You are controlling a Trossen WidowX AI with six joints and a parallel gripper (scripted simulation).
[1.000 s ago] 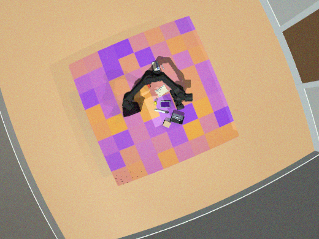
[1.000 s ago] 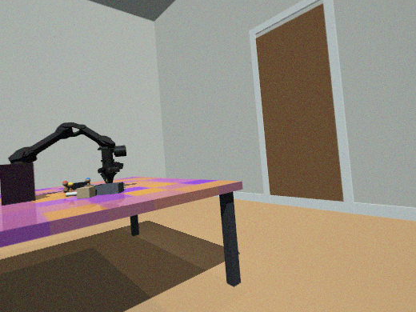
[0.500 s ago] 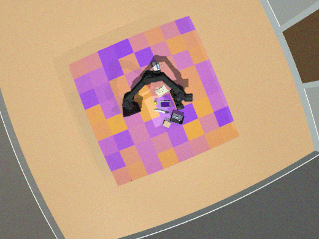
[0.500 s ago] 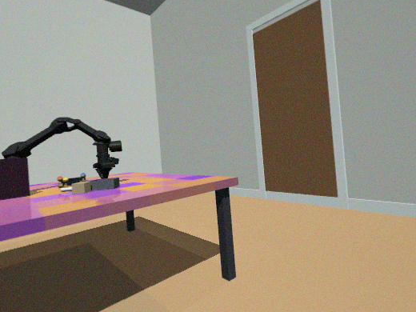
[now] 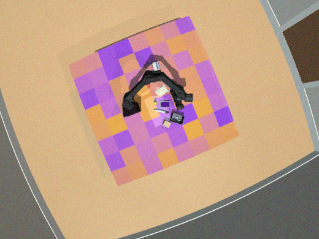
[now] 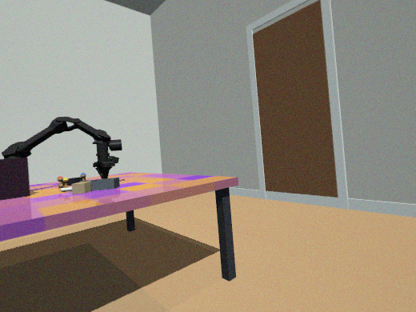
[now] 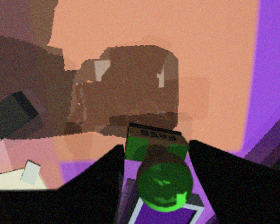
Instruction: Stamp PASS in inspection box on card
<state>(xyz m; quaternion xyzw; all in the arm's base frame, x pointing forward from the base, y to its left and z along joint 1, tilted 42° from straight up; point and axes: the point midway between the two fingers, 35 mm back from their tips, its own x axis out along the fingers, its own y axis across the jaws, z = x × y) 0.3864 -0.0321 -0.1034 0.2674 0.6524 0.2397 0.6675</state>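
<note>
My gripper tip is now 100 mm past the ink pad and 20 mm above it. The rest, counted from my gripper tip: green stamp right at my gripper tip; white card 80 mm behind, 130 mm to the left, 30 mm below; grey ruler 150 mm to the left, 20 mm below.
</note>
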